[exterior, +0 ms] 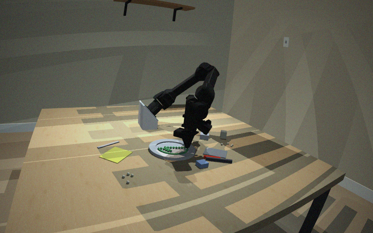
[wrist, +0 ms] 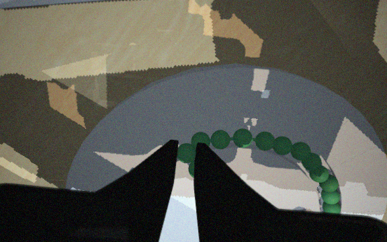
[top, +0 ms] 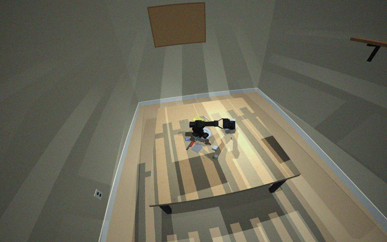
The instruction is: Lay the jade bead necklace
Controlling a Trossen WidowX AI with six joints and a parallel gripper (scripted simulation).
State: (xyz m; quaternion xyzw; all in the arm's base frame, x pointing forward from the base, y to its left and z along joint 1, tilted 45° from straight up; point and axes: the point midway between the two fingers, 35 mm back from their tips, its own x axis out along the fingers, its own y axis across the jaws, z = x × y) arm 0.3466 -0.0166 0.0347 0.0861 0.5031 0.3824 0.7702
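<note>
My gripper tip is 60 mm to the left of the round grey bead board, 30 mm past it and 10 mm above it. Round my gripper tip: grey plate 110 mm to the left, 60 mm ahead, 20 mm below; blue block 140 mm ahead, 20 mm to the right, 10 mm below; red and black pen 120 mm ahead, 60 mm to the left, 10 mm below.
</note>
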